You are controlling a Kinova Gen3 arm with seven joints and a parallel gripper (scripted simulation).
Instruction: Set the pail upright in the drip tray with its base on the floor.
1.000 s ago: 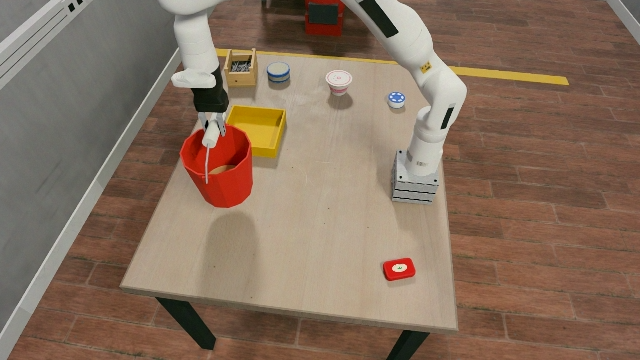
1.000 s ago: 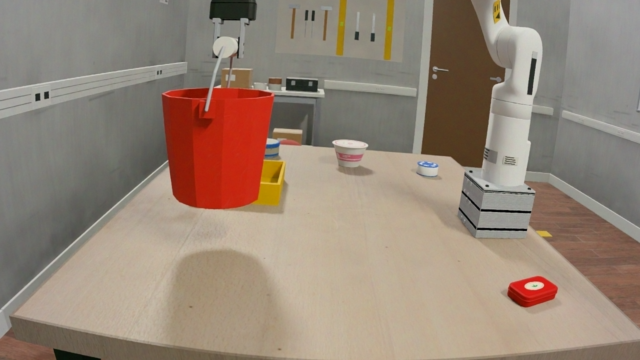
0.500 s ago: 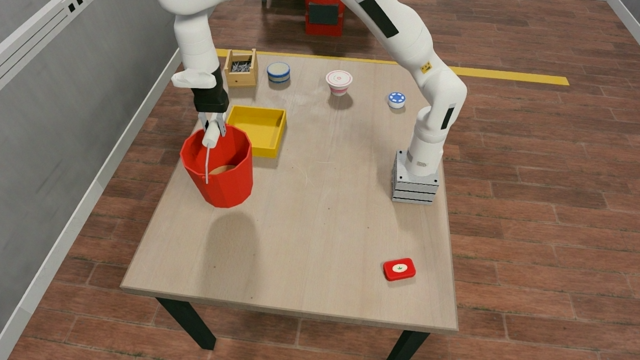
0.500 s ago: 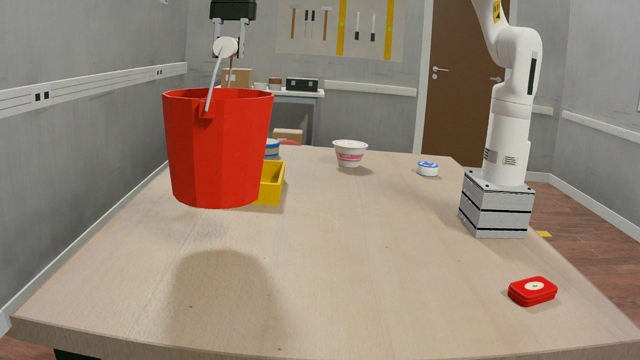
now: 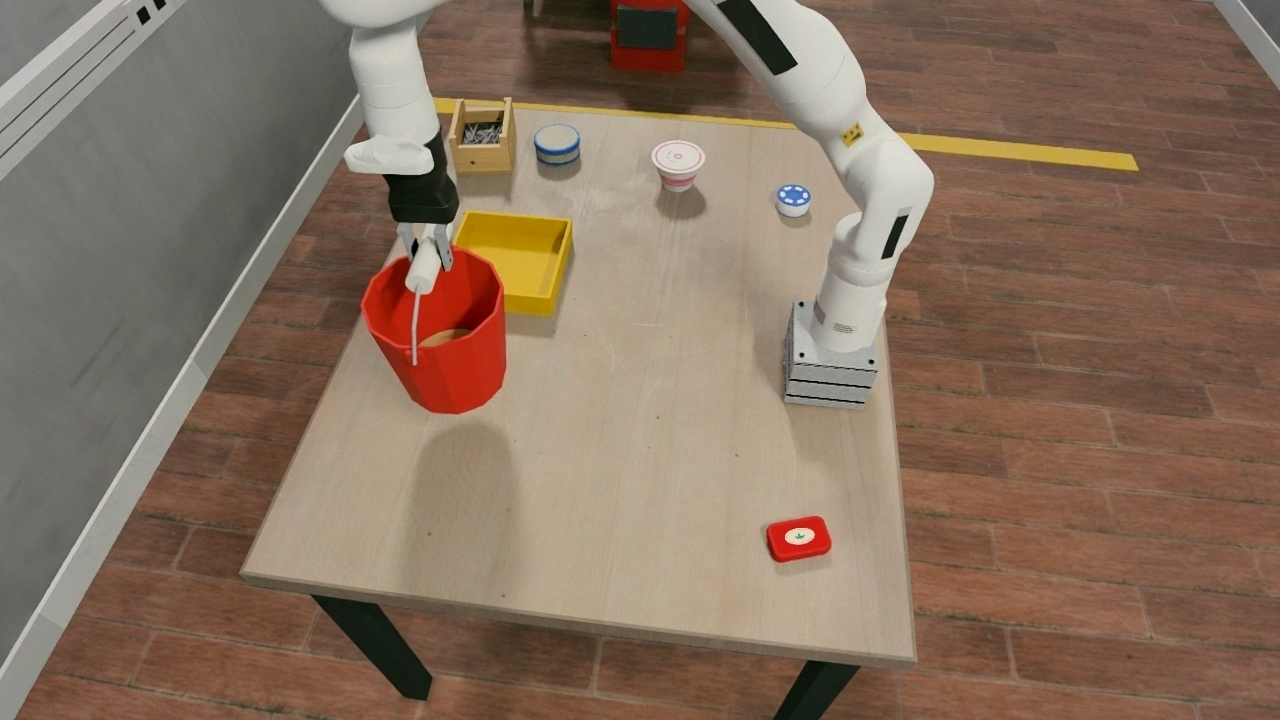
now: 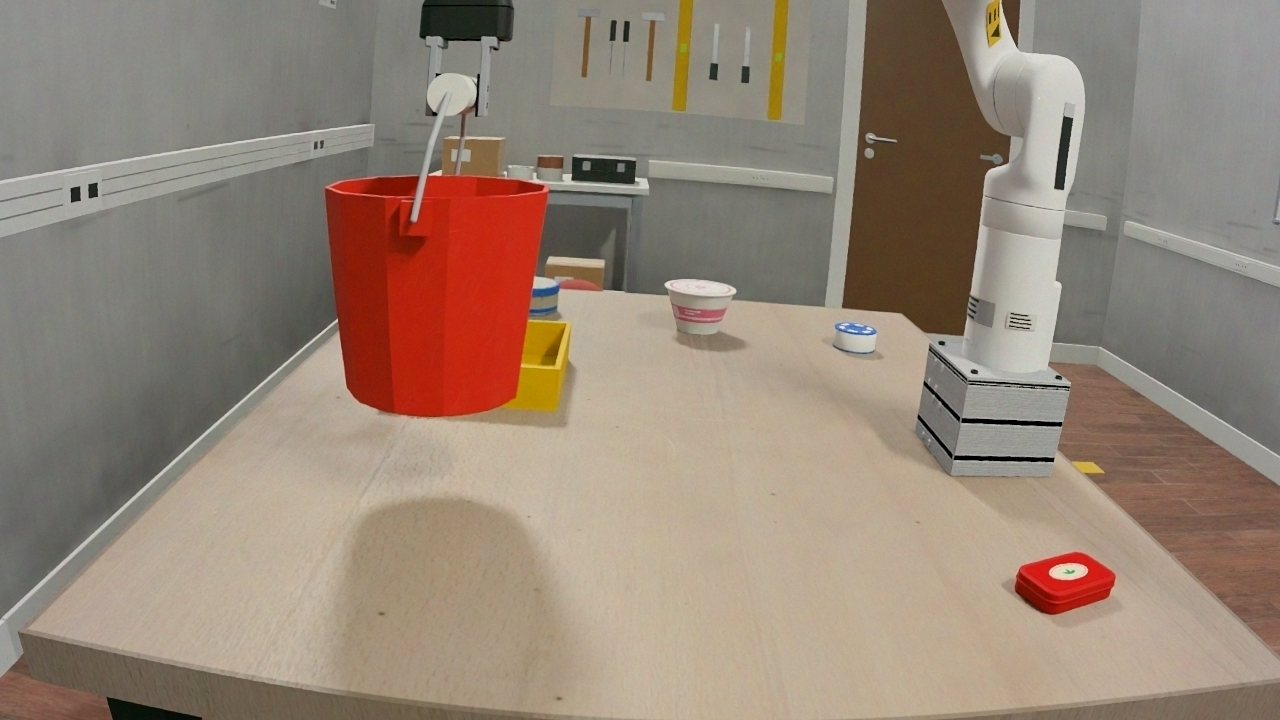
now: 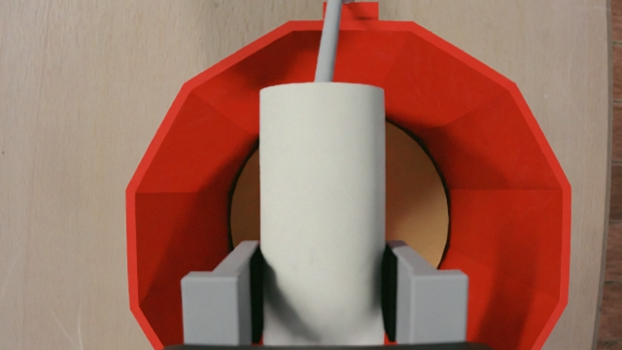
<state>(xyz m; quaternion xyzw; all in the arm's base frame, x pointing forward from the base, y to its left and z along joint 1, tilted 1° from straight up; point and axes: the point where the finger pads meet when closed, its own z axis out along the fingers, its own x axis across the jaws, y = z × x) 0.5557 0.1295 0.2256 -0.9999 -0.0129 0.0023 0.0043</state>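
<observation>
The red pail is 1 cm ahead of my hand and 10 cm below it. Also, from my hand: pail handle: 3 cm below; yellow drip tray: 1 cm ahead, 31 cm to the right, 32 cm below; red tin: 50 cm behind, 16 cm to the left, 32 cm below.
</observation>
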